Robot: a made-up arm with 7 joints. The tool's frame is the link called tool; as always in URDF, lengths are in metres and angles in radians. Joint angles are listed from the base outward.
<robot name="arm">
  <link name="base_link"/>
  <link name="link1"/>
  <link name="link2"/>
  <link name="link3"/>
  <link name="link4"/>
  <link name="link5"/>
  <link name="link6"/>
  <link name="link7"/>
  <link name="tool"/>
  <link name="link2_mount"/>
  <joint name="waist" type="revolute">
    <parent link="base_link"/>
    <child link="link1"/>
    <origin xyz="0 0 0.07"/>
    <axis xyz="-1 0 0"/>
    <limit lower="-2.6" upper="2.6"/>
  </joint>
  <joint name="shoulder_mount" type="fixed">
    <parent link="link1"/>
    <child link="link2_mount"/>
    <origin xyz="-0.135 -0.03 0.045"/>
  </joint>
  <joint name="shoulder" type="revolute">
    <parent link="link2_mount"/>
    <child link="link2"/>
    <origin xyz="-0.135 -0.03 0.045"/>
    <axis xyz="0 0 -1"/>
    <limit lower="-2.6" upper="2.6"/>
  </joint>
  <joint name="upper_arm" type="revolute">
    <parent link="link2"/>
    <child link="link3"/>
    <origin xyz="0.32 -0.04 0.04"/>
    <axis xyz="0 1 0"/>
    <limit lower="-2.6" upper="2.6"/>
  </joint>
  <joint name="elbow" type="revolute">
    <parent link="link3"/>
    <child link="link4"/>
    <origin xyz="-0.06 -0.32 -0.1"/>
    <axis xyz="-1 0 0"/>
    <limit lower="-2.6" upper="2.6"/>
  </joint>
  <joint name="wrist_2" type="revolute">
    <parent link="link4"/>
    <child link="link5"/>
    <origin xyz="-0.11 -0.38 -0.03"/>
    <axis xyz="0 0 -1"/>
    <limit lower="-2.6" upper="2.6"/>
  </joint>
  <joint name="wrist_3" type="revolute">
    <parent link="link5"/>
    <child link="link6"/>
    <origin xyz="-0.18 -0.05 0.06"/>
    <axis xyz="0 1 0"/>
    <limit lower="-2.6" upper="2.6"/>
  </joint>
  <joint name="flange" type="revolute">
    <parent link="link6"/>
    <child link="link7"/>
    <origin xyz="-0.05 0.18 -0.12"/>
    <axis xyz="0 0 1"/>
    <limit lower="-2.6" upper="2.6"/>
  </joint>
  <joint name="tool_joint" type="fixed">
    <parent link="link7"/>
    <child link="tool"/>
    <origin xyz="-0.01 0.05 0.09"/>
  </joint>
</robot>
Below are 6 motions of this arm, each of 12 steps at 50 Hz.
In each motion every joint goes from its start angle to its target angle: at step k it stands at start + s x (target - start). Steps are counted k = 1, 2, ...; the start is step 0. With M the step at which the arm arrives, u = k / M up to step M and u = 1 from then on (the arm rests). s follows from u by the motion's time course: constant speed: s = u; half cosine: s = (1 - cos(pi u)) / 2; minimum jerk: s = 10 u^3 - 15 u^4 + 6 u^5.
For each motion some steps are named. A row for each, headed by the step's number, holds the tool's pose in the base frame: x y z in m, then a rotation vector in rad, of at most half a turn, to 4 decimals.
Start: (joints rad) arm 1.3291 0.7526 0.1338 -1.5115 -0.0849 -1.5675 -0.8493
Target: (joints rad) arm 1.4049 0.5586 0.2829 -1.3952 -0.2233 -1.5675 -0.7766
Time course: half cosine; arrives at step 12
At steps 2, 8, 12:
2: -0.5730 -0.2093 0.3339 0.9901 -2.1526 -0.7199
8: -0.5829 -0.1696 0.3779 0.7731 -2.0504 -0.6376
12: -0.5853 -0.1532 0.3961 0.6962 -2.0067 -0.6051

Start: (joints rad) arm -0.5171 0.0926 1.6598 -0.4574 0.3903 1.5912 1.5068
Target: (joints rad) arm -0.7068 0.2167 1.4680 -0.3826 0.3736 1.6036 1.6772
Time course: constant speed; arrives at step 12
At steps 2, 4, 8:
2: -0.0630 -0.8095 0.1018 -2.3651 -1.4993 0.1622
4: -0.0841 -0.8131 0.0733 -2.3882 -1.4377 0.1134
8: -0.1264 -0.8155 0.0164 -2.4278 -1.3092 0.0235

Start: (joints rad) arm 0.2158 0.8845 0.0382 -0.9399 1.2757 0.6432 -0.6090
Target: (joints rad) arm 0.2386 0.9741 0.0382 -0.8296 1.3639 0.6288 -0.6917
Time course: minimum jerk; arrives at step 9
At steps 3, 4, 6, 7, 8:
3: -0.4678 -0.5349 0.1407 1.5154 0.9411 -2.0822
4: -0.4755 -0.5362 0.1427 1.5151 0.9342 -2.1351
6: -0.4925 -0.5386 0.1472 1.5165 0.9183 -2.2464
7: -0.4985 -0.5393 0.1488 1.5175 0.9125 -2.2840
8: -0.5014 -0.5396 0.1495 1.5182 0.9095 -2.3023

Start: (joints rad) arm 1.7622 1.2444 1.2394 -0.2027 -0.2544 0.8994 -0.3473
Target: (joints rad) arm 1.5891 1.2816 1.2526 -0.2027 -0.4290 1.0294 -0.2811
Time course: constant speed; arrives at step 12
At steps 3, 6, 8, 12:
3: -0.8539 0.5568 0.3197 0.0037 0.6480 -1.5990
6: -0.8680 0.5500 0.3411 0.0424 0.7223 -1.5283
8: -0.8774 0.5448 0.3553 0.0682 0.7700 -1.4799
12: -0.8964 0.5324 0.3835 0.1198 0.8613 -1.3807

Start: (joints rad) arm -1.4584 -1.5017 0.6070 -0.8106 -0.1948 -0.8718 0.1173
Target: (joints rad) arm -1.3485 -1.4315 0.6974 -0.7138 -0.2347 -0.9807 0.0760
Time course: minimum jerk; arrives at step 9
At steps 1, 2, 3, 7, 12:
1: 0.2154 -0.1399 -0.1921 2.0625 -0.7028 1.1846
2: 0.2160 -0.1453 -0.1927 2.0553 -0.6993 1.1764
3: 0.2172 -0.1563 -0.1935 2.0402 -0.6922 1.1597
7: 0.2234 -0.2164 -0.1920 1.9580 -0.6563 1.0784
12: 0.2240 -0.2229 -0.1912 1.9490 -0.6526 1.0705

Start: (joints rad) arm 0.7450 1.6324 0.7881 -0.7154 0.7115 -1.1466 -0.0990
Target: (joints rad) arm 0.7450 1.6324 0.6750 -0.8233 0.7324 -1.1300 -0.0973
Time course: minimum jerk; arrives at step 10
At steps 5, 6, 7, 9, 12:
5: -0.7012 0.0079 0.1902 -0.4010 -0.9976 -2.5959
6: -0.6989 0.0025 0.1855 -0.3797 -1.0276 -2.5992
7: -0.6969 -0.0022 0.1816 -0.3614 -1.0530 -2.6013
9: -0.6949 -0.0070 0.1778 -0.3426 -1.0783 -2.6027
12: -0.6948 -0.0072 0.1776 -0.3416 -1.0797 -2.6028

